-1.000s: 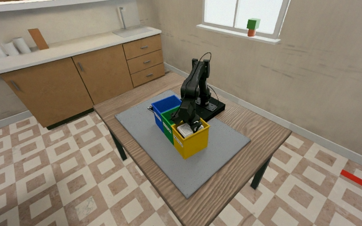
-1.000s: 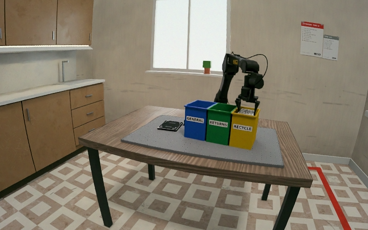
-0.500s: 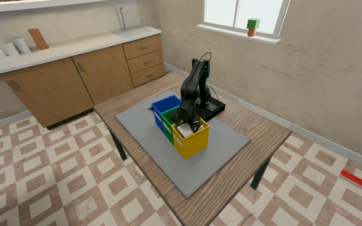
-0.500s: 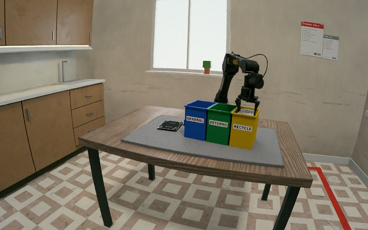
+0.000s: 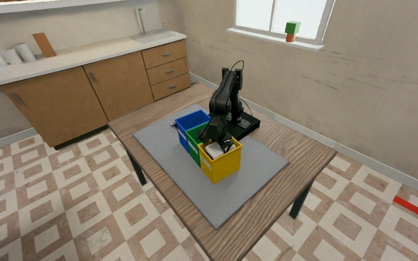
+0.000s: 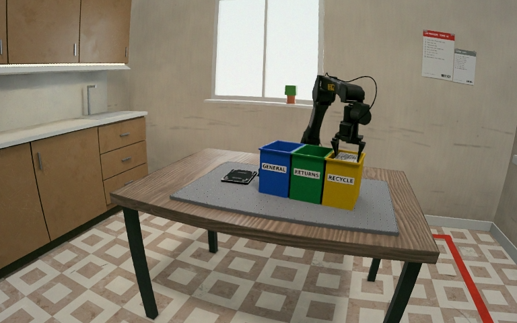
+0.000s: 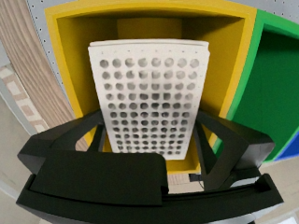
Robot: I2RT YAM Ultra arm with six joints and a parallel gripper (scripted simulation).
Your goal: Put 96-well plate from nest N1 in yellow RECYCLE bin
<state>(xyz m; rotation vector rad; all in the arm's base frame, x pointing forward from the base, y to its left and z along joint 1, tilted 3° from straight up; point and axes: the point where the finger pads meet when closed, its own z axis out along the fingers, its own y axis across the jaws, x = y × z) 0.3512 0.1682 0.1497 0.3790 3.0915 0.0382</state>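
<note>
Now: hand right at the white 96-well plate. The rest, counted from my hand: green returns bin 3 cm behind, 13 cm to the right, 8 cm below; then blue general bin 6 cm behind, 26 cm to the right, 8 cm below; then yellow recycle bin 8 cm below.
</note>
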